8 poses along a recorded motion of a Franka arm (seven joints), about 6.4 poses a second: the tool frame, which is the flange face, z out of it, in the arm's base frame.
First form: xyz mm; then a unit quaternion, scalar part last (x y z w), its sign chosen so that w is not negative.
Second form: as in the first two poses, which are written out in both.
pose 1, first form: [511.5 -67.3 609.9 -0.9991 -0.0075 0.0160 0.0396]
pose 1, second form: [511.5 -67.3 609.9 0.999 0.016 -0.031 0.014 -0.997 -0.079]
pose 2, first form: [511.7 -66.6 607.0 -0.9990 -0.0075 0.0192 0.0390]
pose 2, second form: [511.7 -66.6 607.0 0.999 0.016 -0.038 0.013 -0.997 -0.078]
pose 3, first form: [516.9 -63.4 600.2 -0.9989 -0.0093 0.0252 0.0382]
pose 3, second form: [516.9 -63.4 600.2 0.999 0.021 -0.050 0.017 -0.997 -0.077]
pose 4, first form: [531.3 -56.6 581.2 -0.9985 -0.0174 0.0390 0.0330]
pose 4, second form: [531.3 -56.6 581.2 0.996 0.037 -0.077 0.032 -0.997 -0.067]
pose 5, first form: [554.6 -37.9 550.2 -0.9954 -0.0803 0.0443 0.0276]
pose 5, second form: [554.6 -37.9 550.2 0.983 0.162 -0.084 0.157 -0.986 -0.062]
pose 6, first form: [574.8 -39.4 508.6 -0.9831 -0.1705 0.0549 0.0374]
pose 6, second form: [574.8 -39.4 508.6 0.936 0.339 -0.095 0.331 -0.939 -0.092]
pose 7, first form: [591.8 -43.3 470.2 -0.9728 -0.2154 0.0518 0.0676]
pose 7, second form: [591.8 -43.3 470.2 0.902 0.426 -0.072 0.412 -0.898 -0.154]
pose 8, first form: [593.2 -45.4 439.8 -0.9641 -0.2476 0.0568 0.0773]
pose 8, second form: [593.2 -45.4 439.8 0.871 0.486 -0.071 0.469 -0.865 -0.177]
